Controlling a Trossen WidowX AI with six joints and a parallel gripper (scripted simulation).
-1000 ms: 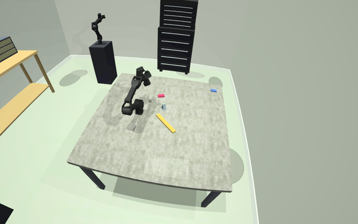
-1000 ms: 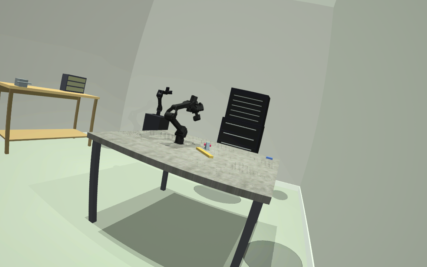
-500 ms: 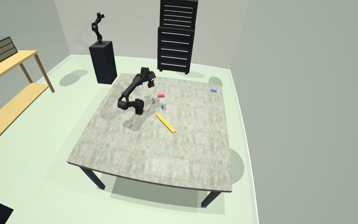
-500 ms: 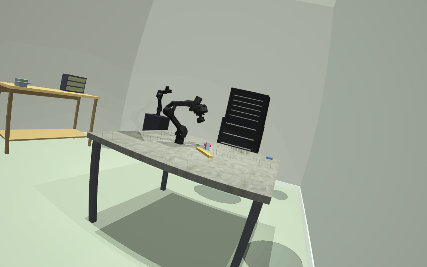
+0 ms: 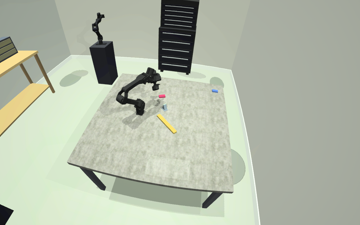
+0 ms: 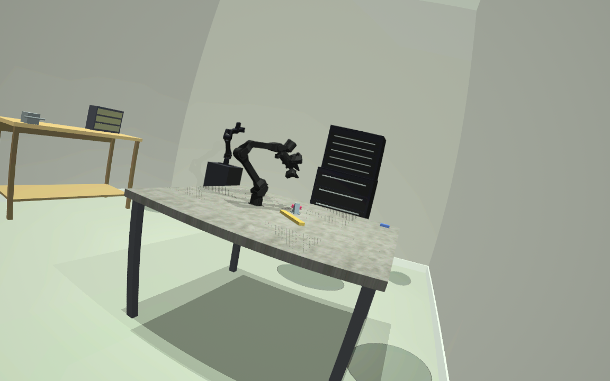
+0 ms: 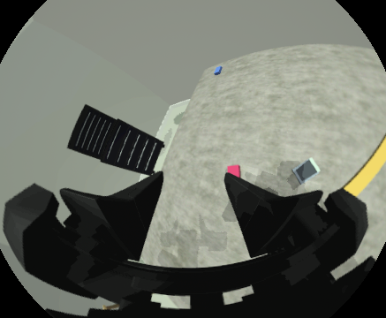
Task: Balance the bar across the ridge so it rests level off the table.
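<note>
Now: the yellow bar 33 cm to the right of my gripper tip, 21 cm below it and 13 cm ahead of it. From my gripper tip the other things lie so: small blue block (60 cm ahead, 26 cm to the left, 21 cm below); small pink piece (21 cm below, 3 cm to the left, 2 cm ahead).
</note>
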